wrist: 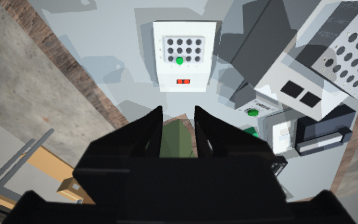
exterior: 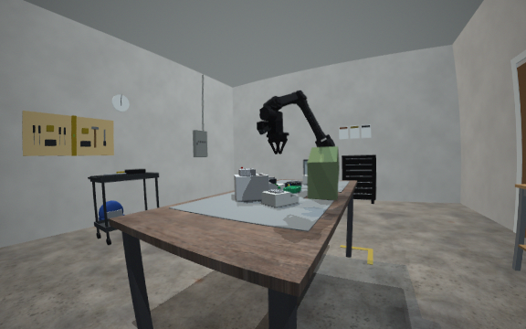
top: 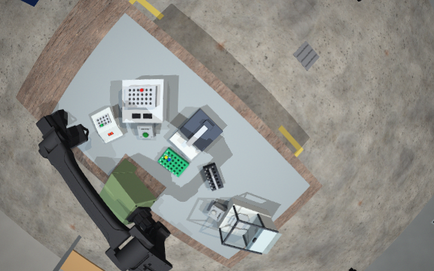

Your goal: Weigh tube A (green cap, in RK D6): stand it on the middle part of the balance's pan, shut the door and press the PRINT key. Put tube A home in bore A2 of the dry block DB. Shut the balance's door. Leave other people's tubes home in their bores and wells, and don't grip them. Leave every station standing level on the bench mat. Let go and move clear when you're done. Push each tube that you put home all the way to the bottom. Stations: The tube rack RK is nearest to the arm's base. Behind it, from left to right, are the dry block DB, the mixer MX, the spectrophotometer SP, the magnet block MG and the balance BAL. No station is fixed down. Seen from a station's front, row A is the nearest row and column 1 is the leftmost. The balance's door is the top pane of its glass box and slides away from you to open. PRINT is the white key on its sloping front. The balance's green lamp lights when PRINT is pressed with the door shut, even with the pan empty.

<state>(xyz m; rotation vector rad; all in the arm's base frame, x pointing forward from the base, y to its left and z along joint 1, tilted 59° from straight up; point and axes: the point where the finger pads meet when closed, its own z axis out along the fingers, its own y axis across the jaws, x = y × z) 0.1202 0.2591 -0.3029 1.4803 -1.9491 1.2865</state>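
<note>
The sliding door is 13 cm ahead of my hand, 93 cm to the right of it and 4 cm below it. From my hand the other things lie so: red-capped tube: 27 cm ahead, 6 cm to the right, 10 cm below; green-capped tube: 19 cm below; dry block DB: 2 cm to the right, 22 cm below.
</note>
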